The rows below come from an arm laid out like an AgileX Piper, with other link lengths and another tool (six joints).
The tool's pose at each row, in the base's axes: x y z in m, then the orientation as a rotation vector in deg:
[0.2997 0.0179 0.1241 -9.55 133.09 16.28]
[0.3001 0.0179 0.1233 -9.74 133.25 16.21]
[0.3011 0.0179 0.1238 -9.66 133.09 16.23]
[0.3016 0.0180 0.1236 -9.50 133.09 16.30]
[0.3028 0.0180 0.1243 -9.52 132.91 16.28]
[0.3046 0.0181 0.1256 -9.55 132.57 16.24]
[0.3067 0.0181 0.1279 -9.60 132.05 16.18]
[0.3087 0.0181 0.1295 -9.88 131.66 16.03]
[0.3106 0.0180 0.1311 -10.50 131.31 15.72]
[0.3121 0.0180 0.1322 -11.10 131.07 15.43]
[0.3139 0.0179 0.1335 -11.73 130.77 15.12]
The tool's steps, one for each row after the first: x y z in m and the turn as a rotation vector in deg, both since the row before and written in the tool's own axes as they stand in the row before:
[0.0003 -0.0002 0.0008 0.00 0.18 -0.14]
[-0.0011 -0.0001 0.0004 0.00 -0.17 0.04]
[-0.0002 0.0000 0.0005 0.00 -0.02 0.14]
[-0.0013 -0.0001 0.0004 0.00 -0.18 -0.04]
[-0.0022 -0.0001 0.0004 0.01 -0.33 -0.08]
[-0.0031 -0.0001 -0.0001 0.01 -0.51 -0.12]
[-0.0025 -0.0002 0.0004 0.00 -0.35 -0.30]
[-0.0025 -0.0003 0.0003 0.01 -0.27 -0.59]
[-0.0018 -0.0002 0.0003 0.01 -0.16 -0.55]
[-0.0022 -0.0003 0.0004 0.01 -0.21 -0.59]

